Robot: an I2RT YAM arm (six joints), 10 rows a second.
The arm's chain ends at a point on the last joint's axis. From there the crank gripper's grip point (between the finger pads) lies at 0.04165 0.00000 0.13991 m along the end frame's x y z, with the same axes.
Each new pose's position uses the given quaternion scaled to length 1; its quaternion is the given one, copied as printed.
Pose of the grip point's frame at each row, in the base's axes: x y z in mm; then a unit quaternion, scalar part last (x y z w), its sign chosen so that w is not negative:
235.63, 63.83, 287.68, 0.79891, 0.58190, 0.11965, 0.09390
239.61, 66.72, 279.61, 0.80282, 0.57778, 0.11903, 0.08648
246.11, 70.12, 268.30, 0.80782, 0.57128, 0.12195, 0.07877
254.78, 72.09, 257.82, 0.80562, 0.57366, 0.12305, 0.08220
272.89, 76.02, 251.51, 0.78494, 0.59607, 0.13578, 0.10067
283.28, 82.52, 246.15, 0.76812, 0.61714, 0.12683, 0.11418
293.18, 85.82, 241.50, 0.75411, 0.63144, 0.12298, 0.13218
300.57, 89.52, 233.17, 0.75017, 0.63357, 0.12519, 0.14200
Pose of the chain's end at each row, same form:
181.34, 25.68, 417.71, 0.79891, 0.58190, 0.11965, 0.09390
186.23, 27.41, 409.66, 0.80282, 0.57778, 0.11903, 0.08648
192.73, 29.19, 397.85, 0.80782, 0.57128, 0.12195, 0.07877
200.87, 31.53, 387.27, 0.80562, 0.57366, 0.12305, 0.08220
215.76, 35.37, 379.55, 0.78494, 0.59607, 0.13578, 0.10067
227.72, 44.47, 375.67, 0.76812, 0.61714, 0.12683, 0.11418
236.70, 50.96, 371.52, 0.75411, 0.63144, 0.12298, 0.13218
242.21, 56.06, 362.72, 0.75017, 0.63357, 0.12519, 0.14200

